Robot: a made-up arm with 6 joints. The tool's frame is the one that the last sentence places. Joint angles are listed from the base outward.
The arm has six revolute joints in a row. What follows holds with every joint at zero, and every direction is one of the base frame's.
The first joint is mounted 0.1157 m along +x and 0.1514 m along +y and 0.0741 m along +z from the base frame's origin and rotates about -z.
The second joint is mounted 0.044 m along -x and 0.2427 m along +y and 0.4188 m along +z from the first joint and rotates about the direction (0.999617, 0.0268, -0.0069).
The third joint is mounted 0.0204 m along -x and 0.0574 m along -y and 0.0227 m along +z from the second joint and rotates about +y.
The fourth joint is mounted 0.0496 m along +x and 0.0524 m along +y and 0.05 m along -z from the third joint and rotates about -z.
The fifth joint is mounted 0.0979 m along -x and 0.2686 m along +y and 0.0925 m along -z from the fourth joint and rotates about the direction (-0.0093, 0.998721, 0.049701).
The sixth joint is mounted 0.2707 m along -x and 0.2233 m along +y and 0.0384 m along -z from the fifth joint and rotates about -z.
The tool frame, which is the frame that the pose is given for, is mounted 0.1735 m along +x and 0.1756 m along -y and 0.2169 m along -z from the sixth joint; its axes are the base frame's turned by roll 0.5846, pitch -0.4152 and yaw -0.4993 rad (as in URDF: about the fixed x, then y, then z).
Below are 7 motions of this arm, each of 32 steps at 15 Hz.
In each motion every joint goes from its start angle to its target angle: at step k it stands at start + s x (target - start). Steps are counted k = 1, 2, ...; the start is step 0. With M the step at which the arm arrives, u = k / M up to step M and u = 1 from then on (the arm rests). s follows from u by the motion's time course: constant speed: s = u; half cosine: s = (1 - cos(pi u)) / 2; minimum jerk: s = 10 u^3 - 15 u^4 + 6 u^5.
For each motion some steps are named. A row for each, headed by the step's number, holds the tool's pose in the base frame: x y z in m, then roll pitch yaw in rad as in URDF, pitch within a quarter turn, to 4 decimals.
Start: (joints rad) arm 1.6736 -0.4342 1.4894 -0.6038 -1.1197 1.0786
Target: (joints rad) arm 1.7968 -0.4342 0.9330 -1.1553 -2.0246 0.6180
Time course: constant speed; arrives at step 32
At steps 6, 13, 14, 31, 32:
6: 0.6363 0.6842 0.3916 0.4942 -0.1767 -3.0692
13: 0.6393 0.5962 0.3137 0.8327 -0.1091 -3.0326
14: 0.6405 0.5822 0.3059 0.8808 -0.1019 -3.0266
31: 0.6669 0.3489 0.3046 1.6792 -0.0462 -2.9473
32: 0.6678 0.3379 0.3114 1.7244 -0.0449 -2.9452

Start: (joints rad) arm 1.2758 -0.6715 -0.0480 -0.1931 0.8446 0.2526
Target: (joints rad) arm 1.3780 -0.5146 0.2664 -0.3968 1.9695 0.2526
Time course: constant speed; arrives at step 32
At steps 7, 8, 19, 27, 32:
7: 0.2882 0.6760 0.3120 -0.6904 0.0970 -1.9138
8: 0.2960 0.6786 0.3257 -0.7172 0.1275 -1.9394
19: 0.3857 0.6653 0.4700 -1.0826 0.4119 -2.2707
27: 0.4487 0.6123 0.5554 -1.4361 0.5325 -2.5742
32: 0.4842 0.5654 0.5952 -1.6839 0.5573 -2.7786

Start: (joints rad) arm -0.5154 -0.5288 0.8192 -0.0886 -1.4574 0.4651
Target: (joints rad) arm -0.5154 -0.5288 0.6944 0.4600 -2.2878 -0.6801
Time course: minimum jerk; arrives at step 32
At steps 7, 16, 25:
7: -0.1827 0.3285 0.0640 1.0835 -1.2212 -0.6132
16: -0.0171 0.4817 0.1186 -1.6058 -1.2861 2.3513
25: 0.0751 0.6282 0.1619 -1.5827 -0.5632 2.4318

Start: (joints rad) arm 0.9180 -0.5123 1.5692 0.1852 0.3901 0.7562
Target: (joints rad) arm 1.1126 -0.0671 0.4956 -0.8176 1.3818 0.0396
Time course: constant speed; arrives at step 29
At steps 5, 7, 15, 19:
5: 0.3949 0.8036 0.7076 -1.2917 0.1254 -2.2776
7: 0.3677 0.7880 0.7230 -1.2523 0.2672 -2.2803
15: 0.2481 0.7326 0.7418 -1.0882 0.7984 -2.1518
19: 0.1892 0.7085 0.7275 -0.9473 1.0196 -1.9690

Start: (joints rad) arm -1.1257 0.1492 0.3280 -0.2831 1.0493 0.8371
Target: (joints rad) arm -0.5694 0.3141 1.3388 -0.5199 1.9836 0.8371
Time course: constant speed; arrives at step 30
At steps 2, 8, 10, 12, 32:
2: -0.3611 -0.1381 0.6988 -0.6241 0.4285 0.3340
8: -0.2965 -0.0228 0.8108 -0.9100 0.6960 0.2140
10: -0.2678 0.0188 0.8378 -1.0168 0.7836 0.1574
12: -0.2363 0.0610 0.8592 -1.1341 0.8693 0.0886
32: 0.0777 0.3863 0.8113 2.9459 1.1761 -1.6844

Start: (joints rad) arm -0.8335 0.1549 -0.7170 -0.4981 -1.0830 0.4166
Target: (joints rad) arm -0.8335 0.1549 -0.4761 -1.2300 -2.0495 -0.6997
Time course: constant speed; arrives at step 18
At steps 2, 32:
2: -0.1931 0.6370 0.2447 2.9508 -0.6391 -1.0887
32: -0.5203 0.2662 0.3836 -2.1099 -0.2690 -1.4681

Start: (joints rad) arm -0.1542 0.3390 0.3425 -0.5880 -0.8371 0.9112
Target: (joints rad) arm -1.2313 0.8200 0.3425 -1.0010 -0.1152 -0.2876
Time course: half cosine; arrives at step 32
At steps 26, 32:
26: -0.5359 -0.0928 0.3886 1.6674 -0.5523 1.3088
32: -0.5118 -0.1718 0.4041 1.6831 -0.6491 1.5100

